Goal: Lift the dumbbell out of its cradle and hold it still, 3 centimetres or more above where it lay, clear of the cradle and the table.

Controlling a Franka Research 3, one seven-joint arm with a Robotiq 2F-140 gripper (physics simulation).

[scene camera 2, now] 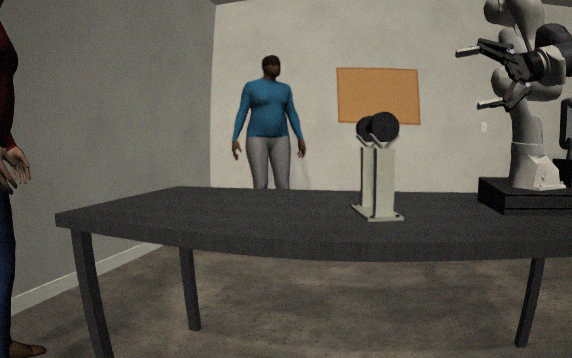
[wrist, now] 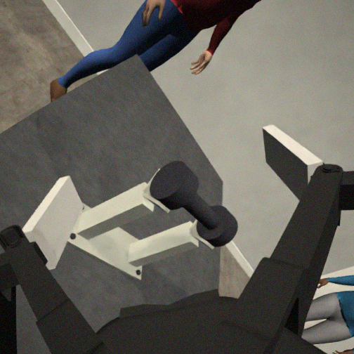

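The dark dumbbell (scene camera 2: 385, 127) (wrist: 201, 209) lies in the V-shaped holders at the top of the pale cradle (scene camera 2: 384, 182) (wrist: 117, 211). The cradle has two upright posts on a base plate. My gripper (scene camera 2: 479, 78) (wrist: 167, 168) is wide open with nothing between its fingers. In the scene view it is to the right of the dumbbell and higher, well apart from it. In the wrist view the dumbbell shows between the two finger pads, farther off, with its handle running diagonally. Part of the near disc hides the far one in the scene view.
The cradle stands on the dark table (scene camera 2: 225, 215) (wrist: 125, 110). The arm's black base block (scene camera 2: 530, 204) is at the table's right. A person in blue (scene camera 2: 270, 110) stands behind the table, and a person in red (scene camera 2: 6, 100) (wrist: 210, 12) stands at its left end.
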